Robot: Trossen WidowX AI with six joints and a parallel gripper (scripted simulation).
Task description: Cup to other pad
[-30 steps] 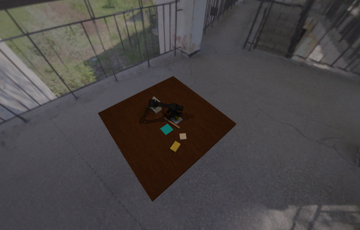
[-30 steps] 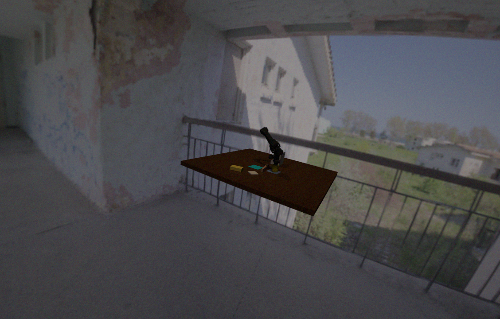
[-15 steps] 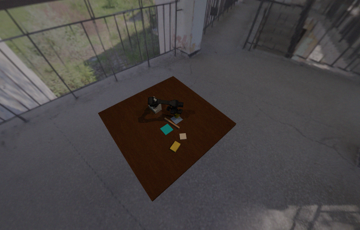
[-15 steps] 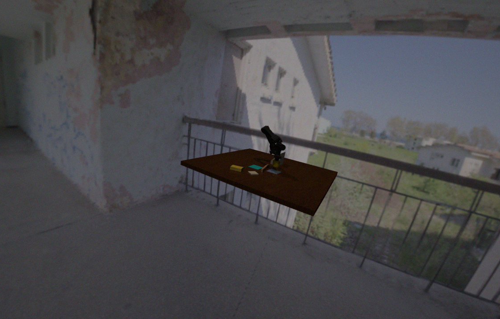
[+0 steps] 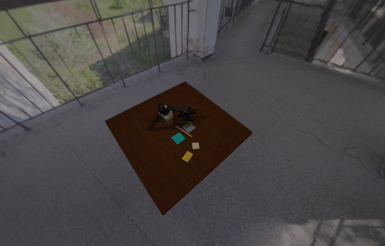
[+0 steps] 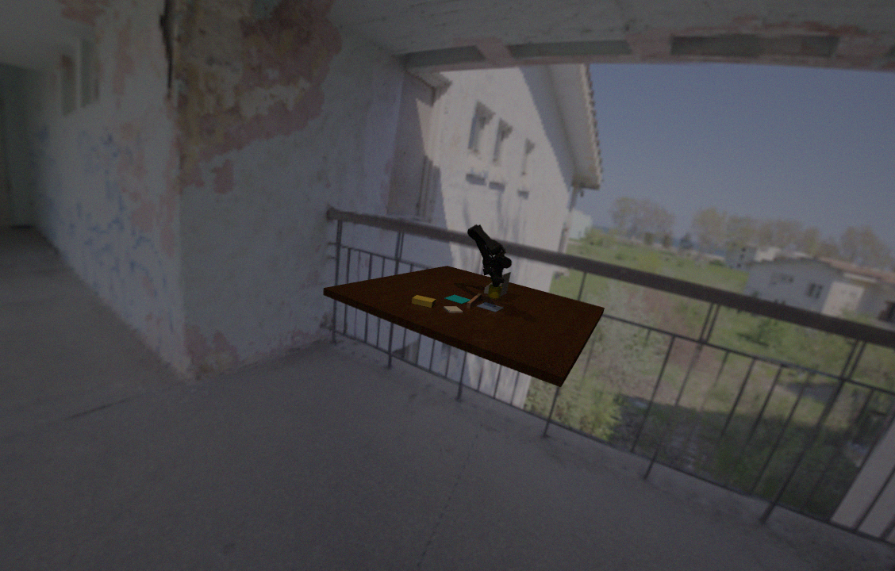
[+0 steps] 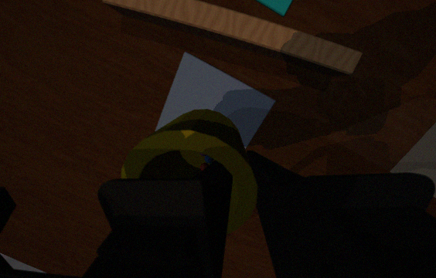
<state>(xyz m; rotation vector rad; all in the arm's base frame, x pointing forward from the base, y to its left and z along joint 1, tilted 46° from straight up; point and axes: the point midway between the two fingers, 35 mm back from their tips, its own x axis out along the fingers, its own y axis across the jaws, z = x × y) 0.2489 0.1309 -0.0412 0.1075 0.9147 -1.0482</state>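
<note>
Now: gripper tip 17 cm to the left of the teal pad, 10 cm above it and 9 cm short of it. Round my gripper tip: wooden bar (8 cm to the right, 8 cm below, 6 cm ahead); then yellow cup (2 cm to the left, 2 cm ahead).
</note>
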